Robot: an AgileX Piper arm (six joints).
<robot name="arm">
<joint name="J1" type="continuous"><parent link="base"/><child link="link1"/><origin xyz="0 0 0.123" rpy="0 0 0"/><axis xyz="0 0 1"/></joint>
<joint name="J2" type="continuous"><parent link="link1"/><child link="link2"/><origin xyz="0 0 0" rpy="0 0 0"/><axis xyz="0 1 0"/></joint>
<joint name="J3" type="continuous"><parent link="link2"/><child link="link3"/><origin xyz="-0.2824 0 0.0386" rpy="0 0 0"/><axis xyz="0 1 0"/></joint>
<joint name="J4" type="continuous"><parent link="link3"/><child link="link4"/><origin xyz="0.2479 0 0.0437" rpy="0 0 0"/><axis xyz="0.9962 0 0.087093"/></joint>
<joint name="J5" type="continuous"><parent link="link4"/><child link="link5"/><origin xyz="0 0 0" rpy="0 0 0"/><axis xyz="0 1 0"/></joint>
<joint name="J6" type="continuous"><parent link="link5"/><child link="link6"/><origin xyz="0.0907 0 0.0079" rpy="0 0 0"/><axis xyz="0.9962 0 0.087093"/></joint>
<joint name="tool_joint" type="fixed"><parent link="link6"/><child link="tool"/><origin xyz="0 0 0" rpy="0 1.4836 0"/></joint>
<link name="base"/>
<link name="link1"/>
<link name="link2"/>
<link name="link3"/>
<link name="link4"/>
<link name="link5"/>
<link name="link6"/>
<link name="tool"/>
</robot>
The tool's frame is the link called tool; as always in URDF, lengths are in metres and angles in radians. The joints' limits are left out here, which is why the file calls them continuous.
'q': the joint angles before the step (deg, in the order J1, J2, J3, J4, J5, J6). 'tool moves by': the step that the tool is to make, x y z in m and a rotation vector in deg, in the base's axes. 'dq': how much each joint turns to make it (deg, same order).
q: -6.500, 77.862, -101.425, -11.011, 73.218, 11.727
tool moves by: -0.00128, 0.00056, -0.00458, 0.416, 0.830, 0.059
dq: -0.002, -0.515, 1.416, 0.280, -0.011, 0.105
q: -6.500, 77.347, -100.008, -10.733, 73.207, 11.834
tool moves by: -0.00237, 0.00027, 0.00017, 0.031, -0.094, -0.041
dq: 0.000, -0.462, 0.384, 0.001, -0.002, 0.059
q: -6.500, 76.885, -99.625, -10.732, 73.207, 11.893
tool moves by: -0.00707, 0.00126, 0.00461, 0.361, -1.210, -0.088
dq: 0.001, -1.164, 0.060, 0.298, 0.001, 0.333
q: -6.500, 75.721, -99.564, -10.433, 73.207, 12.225
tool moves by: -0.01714, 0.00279, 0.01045, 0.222, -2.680, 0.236
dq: 0.001, -2.754, 0.127, 0.553, 0.001, 0.064
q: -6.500, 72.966, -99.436, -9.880, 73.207, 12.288
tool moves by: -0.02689, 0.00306, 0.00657, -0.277, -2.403, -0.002
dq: 0.001, -4.726, 2.307, -0.004, 0.000, 0.001
